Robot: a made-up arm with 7 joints.
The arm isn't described. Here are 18 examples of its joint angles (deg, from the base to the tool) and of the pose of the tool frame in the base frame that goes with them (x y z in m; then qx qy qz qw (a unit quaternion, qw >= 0)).
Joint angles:
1: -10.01 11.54 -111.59 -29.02 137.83 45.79 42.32
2: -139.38 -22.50 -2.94 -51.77 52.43 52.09 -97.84
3: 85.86 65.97 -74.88 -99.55 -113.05 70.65 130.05
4: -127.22 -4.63 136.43 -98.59 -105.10 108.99 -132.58
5: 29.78 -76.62 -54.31 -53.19 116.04 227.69 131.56
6: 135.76 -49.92 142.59 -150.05 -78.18 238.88 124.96
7: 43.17 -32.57 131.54 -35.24 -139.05 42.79 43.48
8: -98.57 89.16 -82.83 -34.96 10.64 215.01 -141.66
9: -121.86 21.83 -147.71 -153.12 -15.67 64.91 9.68
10: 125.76 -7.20 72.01 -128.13 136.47 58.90 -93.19
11: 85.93 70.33 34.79 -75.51 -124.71 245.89 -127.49
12: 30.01 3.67 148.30 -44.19 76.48 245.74 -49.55
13: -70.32 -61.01 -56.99 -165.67 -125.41 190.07 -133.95
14: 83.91 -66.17 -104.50 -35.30 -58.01 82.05 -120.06
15: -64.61 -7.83 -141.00 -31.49 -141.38 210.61 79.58
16: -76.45 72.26 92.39 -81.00 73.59 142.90 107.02
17: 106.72 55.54 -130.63 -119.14 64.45 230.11 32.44
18: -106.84 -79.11 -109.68 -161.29 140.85 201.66 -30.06
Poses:
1: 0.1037 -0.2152 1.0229 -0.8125 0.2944 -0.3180 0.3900
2: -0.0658 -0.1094 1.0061 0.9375 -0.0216 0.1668 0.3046
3: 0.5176 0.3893 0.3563 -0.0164 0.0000 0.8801 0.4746
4: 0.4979 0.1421 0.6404 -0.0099 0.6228 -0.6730 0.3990
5: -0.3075 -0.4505 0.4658 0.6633 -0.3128 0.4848 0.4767
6: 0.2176 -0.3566 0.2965 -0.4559 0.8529 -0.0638 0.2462
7: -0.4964 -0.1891 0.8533 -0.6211 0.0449 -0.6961 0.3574
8: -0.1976 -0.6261 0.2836 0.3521 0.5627 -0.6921 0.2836
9: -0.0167 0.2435 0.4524 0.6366 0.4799 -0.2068 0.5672
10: -0.4078 -0.2125 0.5557 0.2708 -0.2487 0.8412 0.3965
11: -0.1396 0.5181 0.2577 0.7492 0.0886 -0.6432 0.1311
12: -0.1391 0.0726 0.8328 -0.5365 -0.0480 0.0024 0.8425
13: -0.1072 0.0533 0.5131 0.3314 0.7352 -0.4444 0.3901
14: 0.2119 -0.7437 0.4864 0.8648 0.4980 0.0564 0.0306
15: -0.2835 0.1141 0.8003 0.2689 -0.4419 -0.5366 0.6667
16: 0.5493 -0.4279 0.3616 0.1403 0.4421 0.6507 0.6013
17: 0.1146 0.2478 0.7113 -0.1048 0.2922 -0.9446 0.1063
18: -0.0486 0.2589 0.1900 0.8050 0.2368 -0.2712 0.4716
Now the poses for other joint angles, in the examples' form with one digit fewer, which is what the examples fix.
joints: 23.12 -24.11 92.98 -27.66 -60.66 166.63 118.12
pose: -0.421 -0.019 0.873 -0.204 -0.232 -0.139 0.941
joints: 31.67 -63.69 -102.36 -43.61 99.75 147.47 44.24
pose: -0.423 -0.598 0.413 0.344 0.223 -0.532 0.741
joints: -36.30 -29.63 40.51 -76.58 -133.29 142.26 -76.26
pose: 0.215 0.266 0.827 -0.001 0.212 -0.380 0.900
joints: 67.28 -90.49 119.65 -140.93 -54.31 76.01 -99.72
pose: -0.378 -0.007 0.098 -0.051 0.089 -0.004 0.995
